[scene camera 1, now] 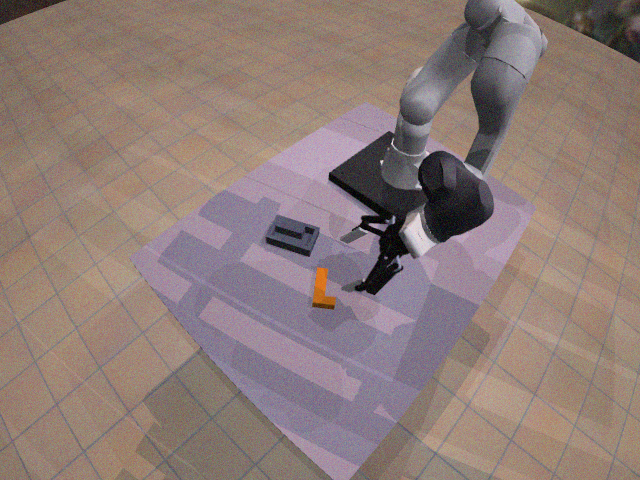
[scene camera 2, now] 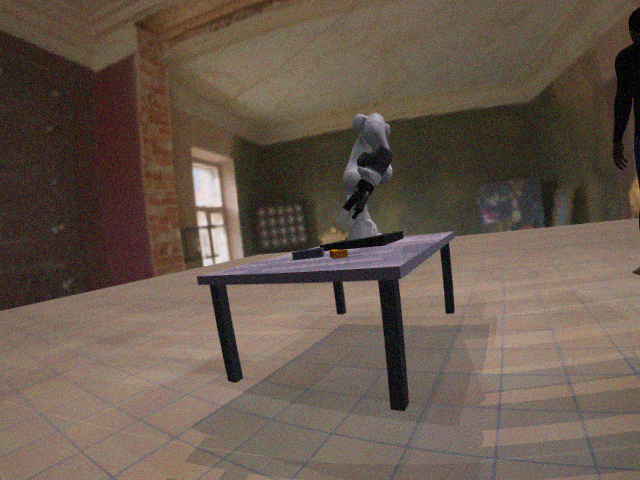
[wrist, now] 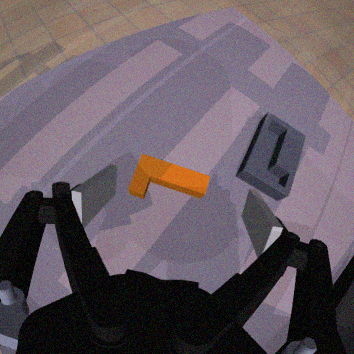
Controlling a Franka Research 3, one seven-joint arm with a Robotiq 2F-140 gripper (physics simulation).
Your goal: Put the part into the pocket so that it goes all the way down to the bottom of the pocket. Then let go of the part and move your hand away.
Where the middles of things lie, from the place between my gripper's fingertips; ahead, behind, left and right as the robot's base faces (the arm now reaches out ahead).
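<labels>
The orange L-shaped part (wrist: pixel 149 169) is 12 cm below my hand, and it is also 4 cm ahead of my hand and 2 cm to the right of my hand.
</labels>
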